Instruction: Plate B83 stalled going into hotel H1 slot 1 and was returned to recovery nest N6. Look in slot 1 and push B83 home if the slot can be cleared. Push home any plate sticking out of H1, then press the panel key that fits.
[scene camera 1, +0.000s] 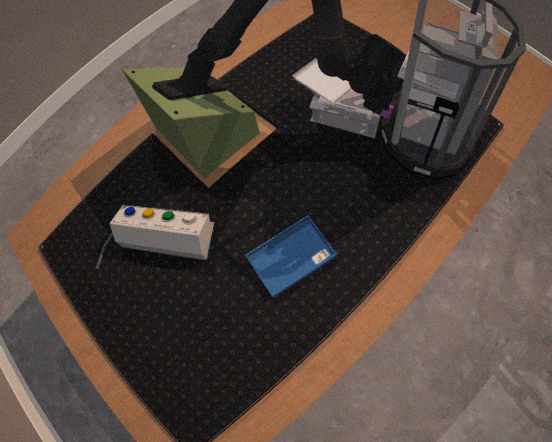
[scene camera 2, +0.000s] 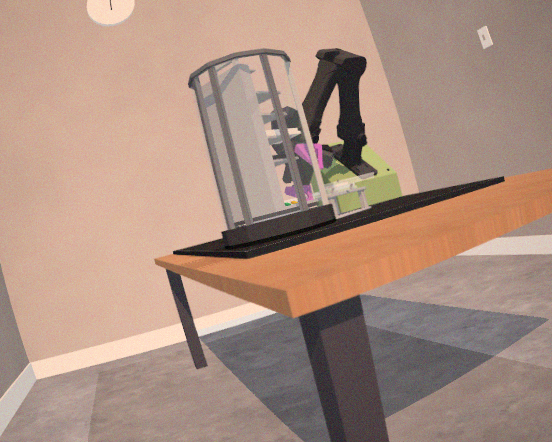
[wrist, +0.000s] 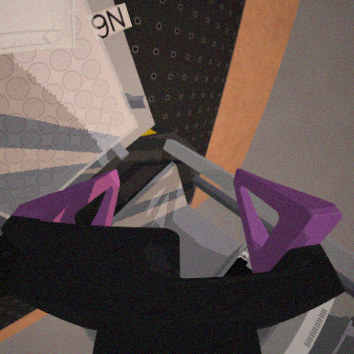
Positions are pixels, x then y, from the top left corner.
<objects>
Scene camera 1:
my gripper: 397, 88
grey slotted plate rack: 458, 65, touched by my gripper
white button box: 188, 234
</objects>
